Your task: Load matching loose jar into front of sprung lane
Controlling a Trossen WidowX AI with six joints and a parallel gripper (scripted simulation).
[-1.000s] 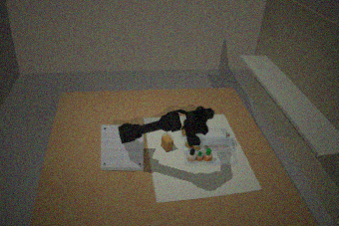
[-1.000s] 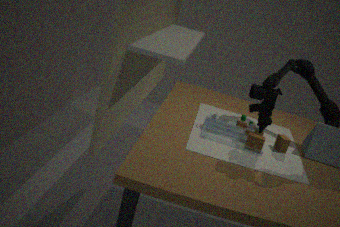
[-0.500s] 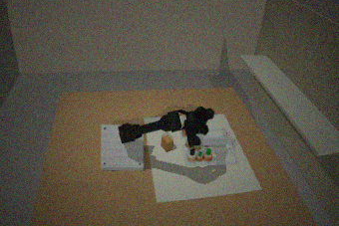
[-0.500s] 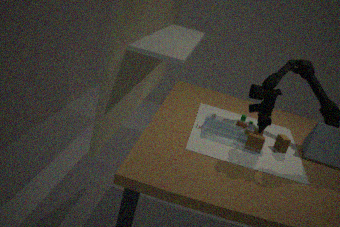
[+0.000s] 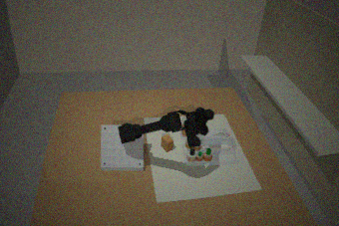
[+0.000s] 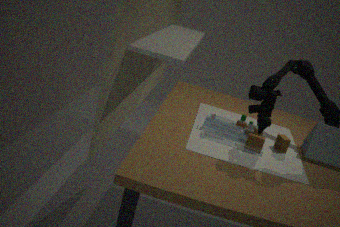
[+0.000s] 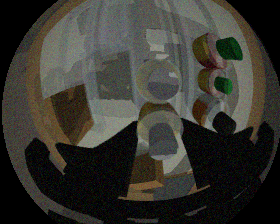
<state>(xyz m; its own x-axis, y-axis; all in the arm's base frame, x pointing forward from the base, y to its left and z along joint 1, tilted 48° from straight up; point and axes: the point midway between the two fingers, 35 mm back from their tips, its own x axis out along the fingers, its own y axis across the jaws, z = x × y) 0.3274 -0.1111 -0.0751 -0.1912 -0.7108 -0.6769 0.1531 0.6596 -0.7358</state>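
The lane lies 15 cm ahead of my gripper tip and 3 cm below it.
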